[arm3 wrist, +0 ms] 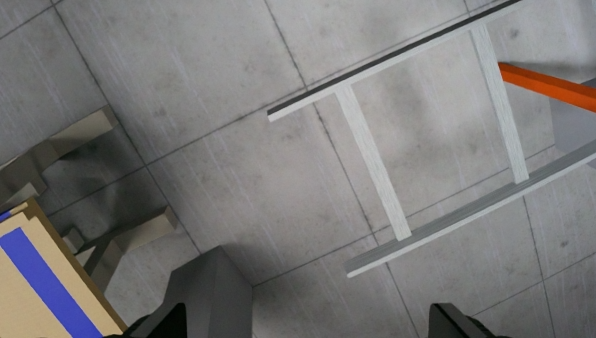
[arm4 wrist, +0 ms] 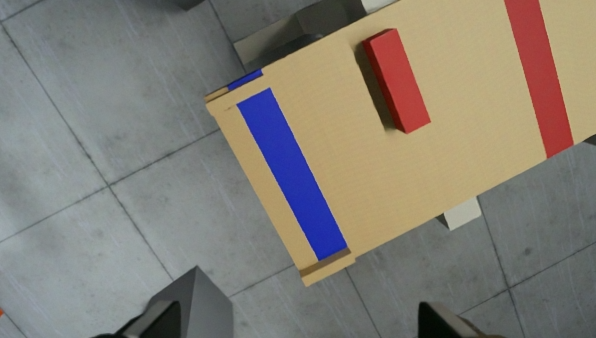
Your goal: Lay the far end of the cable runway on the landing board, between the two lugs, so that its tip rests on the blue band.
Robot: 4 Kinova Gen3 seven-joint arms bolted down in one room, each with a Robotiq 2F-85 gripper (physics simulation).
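The cable runway (arm3 wrist: 374, 162), a pale ladder-like frame, shows its free end at the centre right of the arm3 wrist view, apart from the landing board. The tan landing board (arm3 wrist: 15, 300) (arm4 wrist: 440, 165) carries a blue band (arm3 wrist: 50, 285) (arm4 wrist: 292, 175) near its end. A low tan lug (arm4 wrist: 327, 268) stands at the band's lower end, and another lug (arm4 wrist: 240, 93) at its upper end. My arm3 gripper (arm3 wrist: 307, 322) is open and empty. My arm4 gripper (arm4 wrist: 300, 322) is open and empty. The arm1 and arm2 grippers do not show.
A red block (arm4 wrist: 397, 82) lies on the board, near a red band (arm4 wrist: 542, 80). A dark grey block (arm3 wrist: 210, 290) (arm4 wrist: 200, 310) stands off the board's end. Support legs (arm3 wrist: 145, 230) (arm4 wrist: 462, 212) show by the board. An orange bar (arm3 wrist: 550, 87) shows at the runway's right part.
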